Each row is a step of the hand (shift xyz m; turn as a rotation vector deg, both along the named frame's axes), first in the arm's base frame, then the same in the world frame.
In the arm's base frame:
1: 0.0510 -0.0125 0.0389 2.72 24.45 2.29
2: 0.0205 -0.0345 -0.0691 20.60 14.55 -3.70
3: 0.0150 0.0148 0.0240 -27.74 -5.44 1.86
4: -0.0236 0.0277 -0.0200 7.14 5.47 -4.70
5: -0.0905 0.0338 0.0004 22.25 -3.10 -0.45
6: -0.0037 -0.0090 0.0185 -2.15 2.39 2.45
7: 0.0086 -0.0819 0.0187 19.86 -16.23 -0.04
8: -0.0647 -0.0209 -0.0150 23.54 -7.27 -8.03
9: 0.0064 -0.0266 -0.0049 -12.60 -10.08 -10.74
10: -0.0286 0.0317 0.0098 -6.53 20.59 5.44
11: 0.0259 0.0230 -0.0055 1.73 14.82 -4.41
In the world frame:
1: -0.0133 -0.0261 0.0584 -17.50 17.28 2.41
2: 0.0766 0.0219 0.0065 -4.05 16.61 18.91
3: -0.0254 -0.0019 0.0193 -1.62 -9.76 -26.55
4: -0.0069 0.0298 -0.0281 0.83 8.27 5.82
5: -0.0352 0.0104 -0.0893 5.47 1.57 21.74
6: -0.0082 -0.0192 0.0006 -3.69 -0.13 -1.65
7: 0.0417 -0.0720 0.0148 13.53 -8.91 19.88
8: 0.0159 -0.0165 -0.0658 13.99 3.53 21.52
9: 0.0221 -0.0157 0.0060 12.83 -2.68 -14.28
10: -0.0322 0.0128 -0.0268 -18.55 10.86 -5.85
11: -0.0076 0.0249 0.0235 -6.33 14.21 0.31

